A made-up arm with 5 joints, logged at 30 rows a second.
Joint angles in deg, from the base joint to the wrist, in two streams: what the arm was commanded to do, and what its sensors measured. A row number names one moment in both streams.
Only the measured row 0 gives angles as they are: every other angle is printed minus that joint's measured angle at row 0.
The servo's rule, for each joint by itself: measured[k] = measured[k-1] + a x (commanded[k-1-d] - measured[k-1]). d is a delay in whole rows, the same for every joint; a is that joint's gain. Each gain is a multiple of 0.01, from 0.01 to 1. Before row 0 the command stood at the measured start. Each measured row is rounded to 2 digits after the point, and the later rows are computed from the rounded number. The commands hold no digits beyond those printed.
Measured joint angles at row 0:
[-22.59, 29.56, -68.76, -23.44, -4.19]
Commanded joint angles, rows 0 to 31:
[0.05, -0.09, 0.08, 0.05, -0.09]
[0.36, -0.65, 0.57, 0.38, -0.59]
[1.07, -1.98, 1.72, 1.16, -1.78]
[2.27, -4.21, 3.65, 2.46, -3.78]
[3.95, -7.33, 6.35, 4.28, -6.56]
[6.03, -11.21, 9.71, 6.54, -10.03]
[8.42, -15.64, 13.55, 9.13, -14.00]
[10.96, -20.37, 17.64, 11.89, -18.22]
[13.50, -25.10, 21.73, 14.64, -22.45]
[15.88, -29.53, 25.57, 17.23, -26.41]
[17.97, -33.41, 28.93, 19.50, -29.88]
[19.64, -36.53, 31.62, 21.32, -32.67]
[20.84, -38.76, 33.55, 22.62, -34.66]
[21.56, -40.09, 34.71, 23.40, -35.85]
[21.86, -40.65, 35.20, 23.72, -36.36]
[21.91, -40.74, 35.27, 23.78, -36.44]
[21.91, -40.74, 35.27, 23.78, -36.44]
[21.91, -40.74, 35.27, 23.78, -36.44]
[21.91, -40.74, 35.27, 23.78, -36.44]
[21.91, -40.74, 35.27, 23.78, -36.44]
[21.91, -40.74, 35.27, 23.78, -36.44]
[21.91, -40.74, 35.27, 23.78, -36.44]
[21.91, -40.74, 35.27, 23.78, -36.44]
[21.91, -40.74, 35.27, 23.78, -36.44]
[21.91, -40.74, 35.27, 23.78, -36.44]
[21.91, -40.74, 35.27, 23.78, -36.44]
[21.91, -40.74, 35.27, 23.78, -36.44]
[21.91, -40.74, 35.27, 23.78, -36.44]
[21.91, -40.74, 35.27, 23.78, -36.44]
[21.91, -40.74, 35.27, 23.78, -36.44]
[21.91, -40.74, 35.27, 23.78, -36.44]
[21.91, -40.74, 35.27, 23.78, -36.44]
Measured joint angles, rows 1 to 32:
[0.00, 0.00, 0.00, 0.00, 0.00]
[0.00, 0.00, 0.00, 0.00, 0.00]
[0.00, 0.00, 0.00, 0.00, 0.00]
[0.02, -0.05, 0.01, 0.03, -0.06]
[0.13, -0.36, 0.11, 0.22, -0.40]
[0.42, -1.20, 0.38, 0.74, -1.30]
[0.99, -2.77, 0.94, 1.69, -2.91]
[1.91, -5.14, 1.86, 3.11, -5.28]
[3.19, -8.30, 3.19, 5.00, -8.37]
[4.81, -12.12, 4.95, 7.27, -12.03]
[6.72, -16.41, 7.11, 9.81, -16.05]
[8.82, -20.93, 9.60, 12.47, -20.21]
[11.01, -25.40, 12.31, 15.09, -24.24]
[13.17, -29.57, 15.14, 17.52, -27.91]
[15.18, -33.19, 17.94, 19.61, -31.00]
[16.93, -36.09, 20.59, 21.27, -33.38]
[18.37, -38.17, 22.99, 22.44, -34.99]
[19.45, -39.46, 25.07, 23.14, -35.88]
[20.21, -40.13, 26.80, 23.49, -36.24]
[20.74, -40.45, 28.24, 23.65, -36.37]
[21.10, -40.60, 29.44, 23.72, -36.42]
[21.35, -40.67, 30.43, 23.75, -36.43]
[21.52, -40.71, 31.25, 23.77, -36.44]
[21.64, -40.73, 31.93, 23.78, -36.44]
[21.72, -40.74, 32.50, 23.78, -36.44]
[21.78, -40.74, 32.97, 23.78, -36.44]
[21.82, -40.74, 33.36, 23.78, -36.44]
[21.85, -40.74, 33.68, 23.78, -36.44]
[21.87, -40.74, 33.95, 23.78, -36.44]
[21.88, -40.74, 34.17, 23.78, -36.44]
[21.89, -40.74, 34.36, 23.78, -36.44]
[21.90, -40.74, 34.51, 23.78, -36.44]
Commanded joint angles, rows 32 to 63:
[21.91, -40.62, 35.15, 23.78, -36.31]
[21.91, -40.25, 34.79, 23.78, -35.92]
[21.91, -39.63, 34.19, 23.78, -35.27]
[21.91, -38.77, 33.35, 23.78, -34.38]
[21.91, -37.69, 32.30, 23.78, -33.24]
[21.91, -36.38, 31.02, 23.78, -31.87]
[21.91, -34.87, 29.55, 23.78, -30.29]
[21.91, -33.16, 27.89, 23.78, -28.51]
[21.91, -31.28, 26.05, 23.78, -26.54]
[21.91, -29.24, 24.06, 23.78, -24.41]
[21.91, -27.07, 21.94, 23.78, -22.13]
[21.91, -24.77, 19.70, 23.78, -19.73]
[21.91, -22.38, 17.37, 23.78, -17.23]
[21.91, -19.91, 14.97, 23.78, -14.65]
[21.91, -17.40, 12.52, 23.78, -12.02]
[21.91, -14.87, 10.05, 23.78, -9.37]
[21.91, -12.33, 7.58, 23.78, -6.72]
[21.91, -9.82, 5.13, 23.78, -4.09]
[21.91, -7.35, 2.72, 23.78, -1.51]
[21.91, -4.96, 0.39, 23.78, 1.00]
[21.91, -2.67, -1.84, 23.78, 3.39]
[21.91, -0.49, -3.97, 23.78, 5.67]
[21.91, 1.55, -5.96, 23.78, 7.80]
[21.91, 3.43, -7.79, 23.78, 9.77]
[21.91, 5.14, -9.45, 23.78, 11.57]
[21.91, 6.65, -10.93, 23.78, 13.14]
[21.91, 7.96, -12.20, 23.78, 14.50]
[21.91, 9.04, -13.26, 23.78, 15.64]
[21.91, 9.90, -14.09, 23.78, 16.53]
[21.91, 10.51, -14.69, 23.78, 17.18]
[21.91, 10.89, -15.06, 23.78, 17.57]
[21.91, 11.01, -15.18, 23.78, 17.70]
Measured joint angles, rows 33 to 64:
[21.90, -40.74, 34.64, 23.78, -36.44]
[21.90, -40.74, 34.75, 23.78, -36.44]
[21.90, -40.74, 34.84, 23.78, -36.44]
[21.90, -40.68, 34.89, 23.78, -36.36]
[21.90, -40.46, 34.87, 23.78, -36.07]
[21.90, -40.03, 34.75, 23.78, -35.55]
[21.90, -39.37, 34.51, 23.78, -34.79]
[21.90, -38.50, 34.13, 23.78, -33.78]
[21.90, -37.40, 33.60, 23.78, -32.54]
[21.90, -36.08, 32.91, 23.78, -31.08]
[21.90, -34.56, 32.06, 23.78, -29.41]
[21.90, -32.85, 31.04, 23.78, -27.54]
[21.90, -30.97, 29.85, 23.78, -25.51]
[21.90, -28.94, 28.51, 23.78, -23.31]
[21.90, -26.77, 27.01, 23.78, -20.98]
[21.90, -24.49, 25.37, 23.78, -18.54]
[21.90, -22.11, 23.60, 23.78, -16.01]
[21.90, -19.66, 21.72, 23.78, -13.42]
[21.90, -17.17, 19.74, 23.78, -10.79]
[21.90, -14.65, 17.67, 23.78, -8.14]
[21.90, -12.14, 15.54, 23.78, -5.51]
[21.90, -9.65, 13.36, 23.78, -2.91]
[21.90, -7.21, 11.16, 23.78, -0.37]
[21.90, -4.85, 8.95, 23.78, 2.07]
[21.90, -2.58, 6.75, 23.78, 4.41]
[21.90, -0.43, 4.59, 23.78, 6.61]
[21.90, 1.58, 2.49, 23.78, 8.66]
[21.90, 3.43, 0.46, 23.78, 10.55]
[21.90, 5.10, -1.48, 23.78, 12.23]
[21.90, 6.59, -3.30, 23.78, 13.71]
[21.90, 7.86, -4.99, 23.78, 14.96]
[21.90, 8.92, -6.54, 23.78, 15.98]

